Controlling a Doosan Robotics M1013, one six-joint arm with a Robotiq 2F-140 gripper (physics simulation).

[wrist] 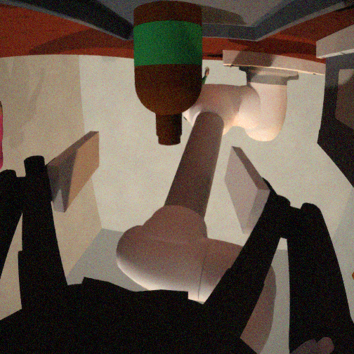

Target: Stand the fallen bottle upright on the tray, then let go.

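The brown bottle with a green band is at the upper middle of the wrist view, which looks upside down. Its base is towards the tray and its neck points down in the picture, away from the tray, so it stands upright. The blue-grey tray shows along the top edge; the bottle's base is partly cut off there. My gripper is open and empty, with its two pads wide apart to the left and right. The bottle's neck is in line with the gap between them, just beyond the fingertips.
The red-brown table top shows beside the tray. The robot's own pale arm extends behind the gripper to a mount at the upper right. A dark framed object is at the right edge. A pink object is cut off at the left edge.
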